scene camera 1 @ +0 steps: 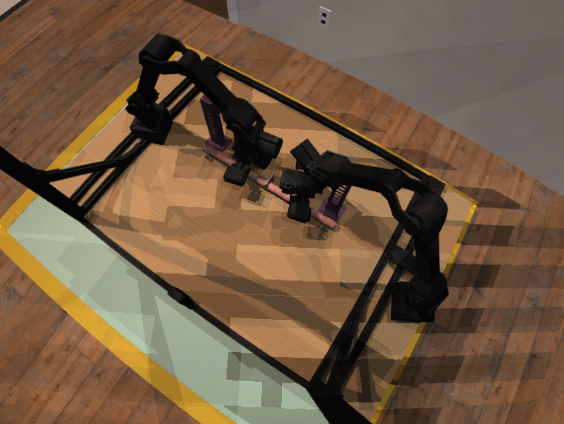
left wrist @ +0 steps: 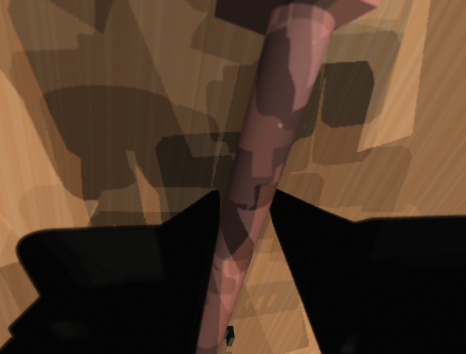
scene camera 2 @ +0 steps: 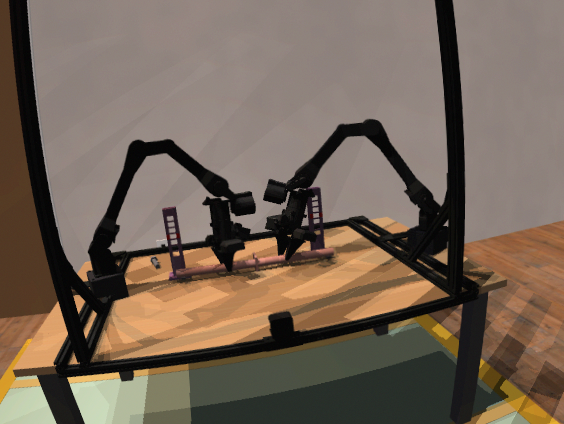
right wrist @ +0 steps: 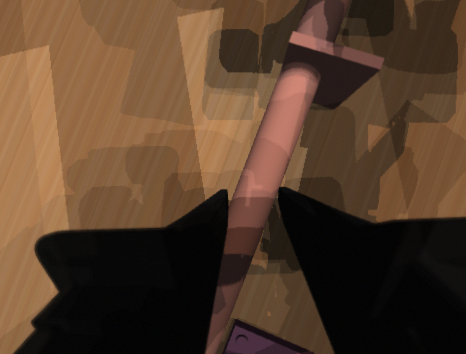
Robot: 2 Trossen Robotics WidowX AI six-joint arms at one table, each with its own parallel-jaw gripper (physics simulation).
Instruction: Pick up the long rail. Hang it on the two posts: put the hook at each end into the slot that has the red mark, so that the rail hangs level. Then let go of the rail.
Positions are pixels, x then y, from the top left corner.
Scene:
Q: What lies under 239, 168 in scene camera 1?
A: My left gripper.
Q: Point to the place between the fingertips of my right gripper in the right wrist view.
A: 252, 195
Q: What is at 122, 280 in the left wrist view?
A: My left gripper.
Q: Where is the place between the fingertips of my left gripper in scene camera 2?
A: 227, 270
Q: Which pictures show my right gripper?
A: Scene camera 1, scene camera 2 and the right wrist view only.

